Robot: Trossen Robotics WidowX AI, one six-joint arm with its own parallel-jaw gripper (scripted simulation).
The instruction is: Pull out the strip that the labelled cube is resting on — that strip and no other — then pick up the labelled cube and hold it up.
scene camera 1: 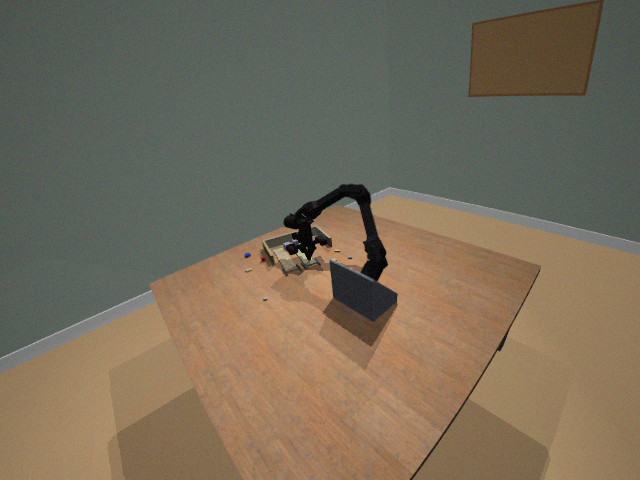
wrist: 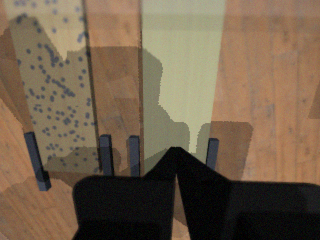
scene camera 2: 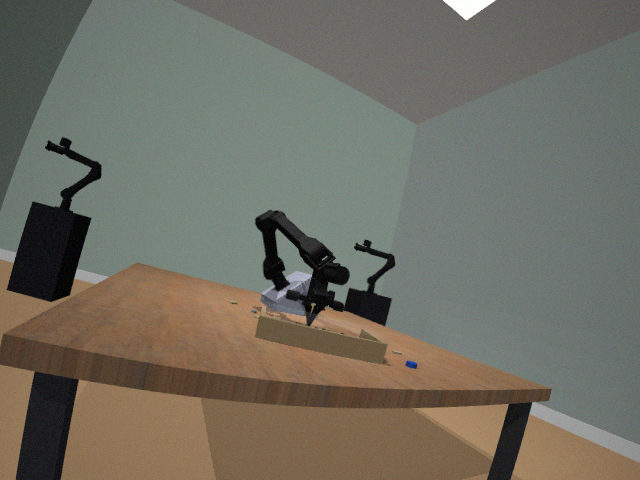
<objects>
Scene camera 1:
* low tan tray
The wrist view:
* my gripper
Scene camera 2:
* my gripper
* low tan tray
</objects>
